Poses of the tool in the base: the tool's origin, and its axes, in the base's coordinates. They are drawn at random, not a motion.
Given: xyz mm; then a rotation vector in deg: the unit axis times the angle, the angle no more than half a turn.
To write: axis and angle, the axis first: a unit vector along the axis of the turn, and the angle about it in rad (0 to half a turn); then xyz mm. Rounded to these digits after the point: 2 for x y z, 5 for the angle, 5 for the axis.
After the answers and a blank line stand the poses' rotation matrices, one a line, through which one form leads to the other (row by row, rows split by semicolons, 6 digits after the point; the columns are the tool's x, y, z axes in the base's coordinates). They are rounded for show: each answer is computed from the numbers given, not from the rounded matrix.
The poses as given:
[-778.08 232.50 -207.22 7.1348 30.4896 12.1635]
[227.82 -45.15 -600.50 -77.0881 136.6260 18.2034]
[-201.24 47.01 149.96 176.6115 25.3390 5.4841]
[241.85 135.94 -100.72 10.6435 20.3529 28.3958]
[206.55 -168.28 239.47 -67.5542 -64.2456 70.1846]
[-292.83 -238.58 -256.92 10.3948 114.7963 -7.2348]
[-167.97 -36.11 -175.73 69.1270 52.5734 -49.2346]
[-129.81 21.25 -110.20 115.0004 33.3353 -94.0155]
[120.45 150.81 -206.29 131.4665 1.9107 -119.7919]
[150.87 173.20 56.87 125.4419 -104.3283 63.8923]
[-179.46 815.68 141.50 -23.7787 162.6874 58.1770]
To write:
[0.21239 0.90762 0.36209 0.58630 -778.08 232.50 -207.22]
[-0.48813 0.86513 0.11527 2.75633 227.82 -45.15 -600.50]
[0.98940 0.14195 0.03072 3.11549 -201.24 47.01 149.96]
[0.29143 0.55728 0.77750 0.63743 241.85 135.94 -100.72]
[-0.57891 -0.55056 0.60145 2.03665 206.55 -168.28 239.47]
[0.09000 0.99397 -0.06264 2.01573 -292.83 -238.58 -256.92]
[0.69243 0.52662 -0.49317 1.74241 -167.97 -36.11 -175.73]
[0.75542 0.21897 -0.61757 2.65699 -129.81 21.25 -110.20]
[0.73912 0.01074 -0.67349 3.10439 120.45 150.81 -206.29]
[0.71591 -0.59541 0.36464 3.05818 150.87 173.20 56.87]
[-0.13634 0.93281 0.33357 3.04395 -179.46 815.68 141.50]

0.840525 -0.168143 0.515020; 0.232532 0.970570 -0.062627; -0.489332 0.172399 0.854887
-0.467626 -0.856948 0.216714; -0.770314 0.515329 0.375570; -0.433523 0.008688 -0.901101
0.957819 0.280044 0.064489; 0.281647 -0.959365 -0.017106; 0.057078 0.034547 -0.997772
0.820308 -0.430822 0.376148; 0.494606 0.864615 -0.088353; -0.287159 0.258522 0.922337
0.036491 -0.075468 -0.996480; 0.999253 -0.009918 0.037343; -0.012702 -0.997099 0.075050
-0.418810 0.184509 0.889131; 0.071421 0.982800 -0.170305; -0.905261 -0.007823 -0.424784
0.390565 0.912841 0.119078; -0.059013 0.153912 -0.986321; -0.918682 0.378195 0.113982
0.190747 0.599488 -0.777322; 0.024086 -0.794481 -0.606811; -0.981344 0.097025 -0.165984
0.092917 0.040924 -0.994833; -0.009175 -0.999077 -0.041955; -0.995632 0.013026 -0.092455
0.026744 -0.881418 0.471580; -0.820656 -0.288727 -0.493113; 0.570797 -0.373817 -0.731062
-0.958147 -0.286277 0.000199; -0.221236 0.740898 0.634134; -0.181685 0.607549 -0.773223

